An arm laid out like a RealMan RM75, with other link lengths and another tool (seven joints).
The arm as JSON. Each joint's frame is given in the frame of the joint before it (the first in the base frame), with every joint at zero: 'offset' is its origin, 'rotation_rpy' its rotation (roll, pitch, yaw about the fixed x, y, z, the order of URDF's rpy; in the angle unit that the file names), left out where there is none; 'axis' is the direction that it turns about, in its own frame. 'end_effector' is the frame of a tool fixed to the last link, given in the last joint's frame.
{
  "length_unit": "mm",
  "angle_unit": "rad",
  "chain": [
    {
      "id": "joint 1",
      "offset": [
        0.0,
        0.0,
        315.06
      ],
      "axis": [
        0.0,
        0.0,
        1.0
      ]
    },
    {
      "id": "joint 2",
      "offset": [
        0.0,
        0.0,
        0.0
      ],
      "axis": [
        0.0,
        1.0,
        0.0
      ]
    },
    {
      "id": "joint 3",
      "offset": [
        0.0,
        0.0,
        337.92
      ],
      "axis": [
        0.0,
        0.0,
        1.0
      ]
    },
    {
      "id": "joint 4",
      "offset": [
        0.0,
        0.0,
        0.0
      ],
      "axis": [
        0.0,
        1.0,
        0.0
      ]
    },
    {
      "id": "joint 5",
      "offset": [
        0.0,
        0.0,
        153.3
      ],
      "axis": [
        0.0,
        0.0,
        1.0
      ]
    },
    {
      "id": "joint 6",
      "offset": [
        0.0,
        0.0,
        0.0
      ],
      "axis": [
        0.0,
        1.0,
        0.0
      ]
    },
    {
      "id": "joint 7",
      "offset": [
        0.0,
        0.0,
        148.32
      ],
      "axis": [
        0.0,
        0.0,
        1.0
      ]
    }
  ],
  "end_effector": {
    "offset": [
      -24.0,
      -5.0,
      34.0
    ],
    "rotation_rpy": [
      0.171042,
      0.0,
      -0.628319
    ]
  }
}
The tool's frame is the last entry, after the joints.
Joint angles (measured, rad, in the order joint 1, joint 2, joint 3, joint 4, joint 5, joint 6, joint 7), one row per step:
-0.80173, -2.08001, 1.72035, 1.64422, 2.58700, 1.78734, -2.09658
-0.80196, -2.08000, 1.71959, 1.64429, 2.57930, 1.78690, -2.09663
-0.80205, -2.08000, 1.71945, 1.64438, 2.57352, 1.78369, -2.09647
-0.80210, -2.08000, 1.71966, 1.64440, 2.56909, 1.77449, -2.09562
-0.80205, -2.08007, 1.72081, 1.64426, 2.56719, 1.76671, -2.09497
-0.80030, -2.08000, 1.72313, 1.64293, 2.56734, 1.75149, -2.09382
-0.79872, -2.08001, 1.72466, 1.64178, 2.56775, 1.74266, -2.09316
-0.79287, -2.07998, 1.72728, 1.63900, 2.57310, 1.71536, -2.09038
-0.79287, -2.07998, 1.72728, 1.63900, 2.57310, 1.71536, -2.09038
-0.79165, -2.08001, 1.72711, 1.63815, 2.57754, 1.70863, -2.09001
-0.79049, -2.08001, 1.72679, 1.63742, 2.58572, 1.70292, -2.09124
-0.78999, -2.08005, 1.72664, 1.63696, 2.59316, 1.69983, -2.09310
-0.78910, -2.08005, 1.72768, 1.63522, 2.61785, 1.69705, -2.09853
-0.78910, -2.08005, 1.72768, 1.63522, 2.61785, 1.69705, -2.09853
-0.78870, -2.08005, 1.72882, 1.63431, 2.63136, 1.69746, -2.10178
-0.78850, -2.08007, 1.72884, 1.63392, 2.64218, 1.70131, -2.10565
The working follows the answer.
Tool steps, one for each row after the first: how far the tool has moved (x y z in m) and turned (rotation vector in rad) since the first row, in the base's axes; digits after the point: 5 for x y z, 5 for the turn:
0.00077, -0.00077, -0.00074, -0.00546, -0.00536, 0.00064
0.00168, -0.00106, -0.00150, -0.00852, -0.01123, -0.00056
0.00322, -0.00051, -0.00249, -0.00815, -0.02035, -0.00530
0.00430, 0.00004, -0.00326, -0.00700, -0.02636, -0.00965
0.00531, 0.00129, -0.00432, -0.00168, -0.03520, -0.01590
0.00560, 0.00191, -0.00494, 0.00145, -0.03988, -0.01876
0.00607, 0.00443, -0.00613, 0.01560, -0.05329, -0.02748
0.00607, 0.00443, -0.00613, 0.01560, -0.05329, -0.02748
0.00602, 0.00555, -0.00602, 0.02214, -0.05519, -0.02949
0.00554, 0.00702, -0.00543, 0.03203, -0.05452, -0.03028
0.00508, 0.00818, -0.00480, 0.04024, -0.05256, -0.03021
0.00273, 0.01111, -0.00244, 0.06253, -0.03935, -0.02850
0.00273, 0.01111, -0.00244, 0.06253, -0.03935, -0.02850
0.00124, 0.01242, -0.00108, 0.07359, -0.03048, -0.02686
-0.00029, 0.01313, 0.00029, 0.08205, -0.02185, -0.02273

Tool pose at each row, in the base's axes (x y z in m, rotation vector in rad; rounded; the steps above come from the unrounded poses):
-0.19204, 0.35082, -0.00323, -2.59120, -0.26484, 0.72385
-0.19128, 0.35005, -0.00397, -2.59867, -0.26570, 0.71891
-0.19037, 0.34976, -0.00473, -2.60399, -0.26503, 0.71193
-0.18883, 0.35031, -0.00572, -2.60723, -0.26170, 0.69845
-0.18774, 0.35086, -0.00649, -2.60841, -0.25816, 0.68885
-0.18674, 0.35211, -0.00755, -2.60666, -0.25423, 0.67370
-0.18644, 0.35273, -0.00817, -2.60543, -0.25284, 0.66575
-0.18597, 0.35525, -0.00936, -2.59687, -0.24970, 0.64134
-0.18597, 0.35525, -0.00936, -2.59687, -0.24970, 0.64134
-0.18603, 0.35637, -0.00925, -2.59128, -0.24960, 0.63630
-0.18650, 0.35784, -0.00866, -2.58160, -0.25129, 0.63401
-0.18697, 0.35900, -0.00803, -2.57305, -0.25322, 0.63413
-0.18931, 0.36193, -0.00567, -2.54680, -0.25797, 0.64493
-0.18931, 0.36193, -0.00567, -2.54680, -0.25797, 0.64493
-0.19081, 0.36324, -0.00431, -2.53288, -0.26063, 0.65340
-0.19233, 0.36395, -0.00294, -2.52162, -0.26579, 0.66313

